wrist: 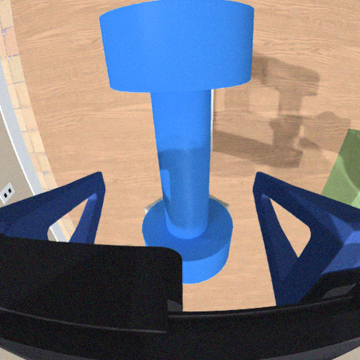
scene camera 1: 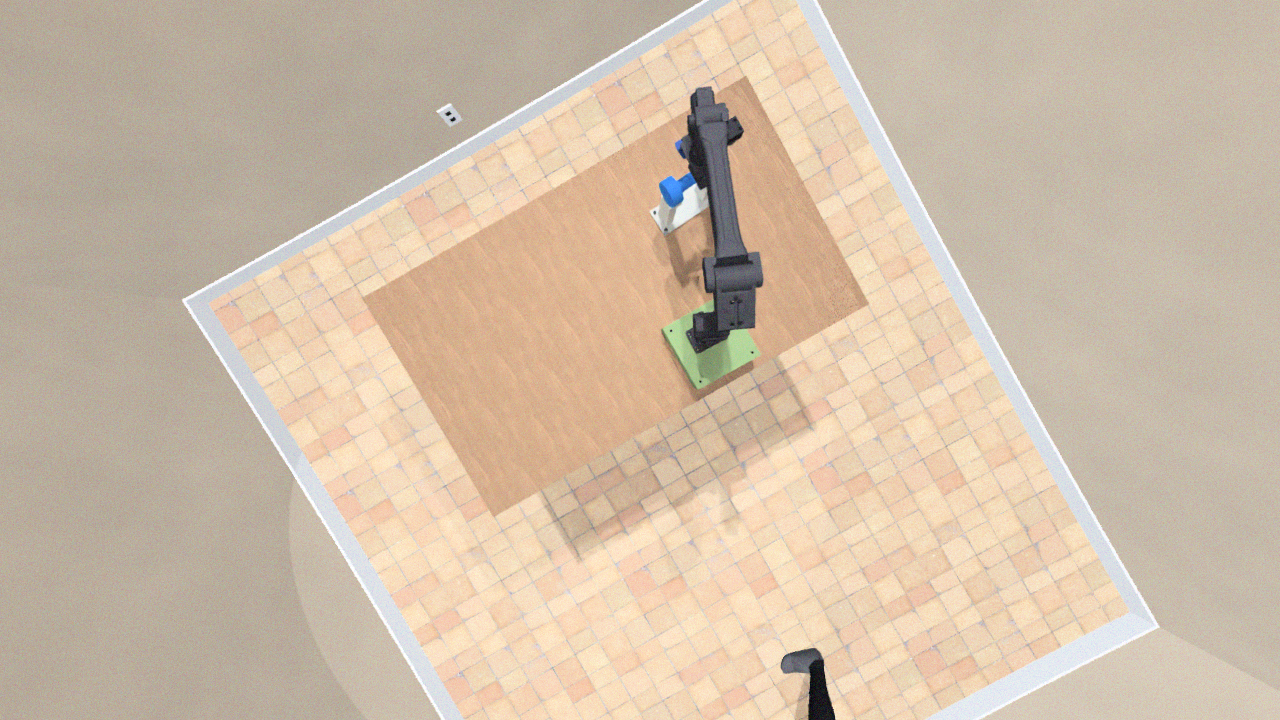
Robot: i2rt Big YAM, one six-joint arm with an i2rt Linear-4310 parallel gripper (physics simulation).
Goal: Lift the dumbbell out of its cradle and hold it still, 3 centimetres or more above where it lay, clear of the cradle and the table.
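Places are measured from the arm's base along level axes (x back, y left, z down), in metres.
Pixels of known places: gripper, between the fingertips: [scene camera 1: 694, 172]; arm's base, origin of its link: [scene camera 1: 706, 334].
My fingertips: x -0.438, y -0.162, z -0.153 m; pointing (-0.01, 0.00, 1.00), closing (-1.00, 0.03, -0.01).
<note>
Ahead of a thing's pixels: the offset from my fingertips to its middle. "spot": to the spot under its first point. Level surfaces: height alone.
The blue dumbbell @[dx +0.004, dy +0.002, dz +0.022 m] [scene camera 1: 672, 190] [wrist: 186, 130] lies on its white cradle @[spot: dx +0.019, dy +0.015, dz +0.245 m] [scene camera 1: 682, 211]. In the wrist view the dumbbell runs from the top centre down to between the fingertips, its larger-looking end at the top and the other end low in the middle; the cradle is mostly hidden beneath it. My gripper [wrist: 178, 179] is open, with one blue finger on each side of the dumbbell's handle and a gap to it on both sides. In scene camera 1 the arm covers the far end of the dumbbell and most of the gripper.
The cradle stands on a wooden table @[dz +0.254 m] [scene camera 1: 519, 340] [wrist: 65, 100]. The dark arm [scene camera 1: 725, 197] rises from a green base plate [scene camera 1: 729, 358] [wrist: 345, 170] near the table's edge and reaches over the cradle. Tiled floor surrounds the table. A dark foot and leg [scene camera 1: 802, 661] show at the bottom.
</note>
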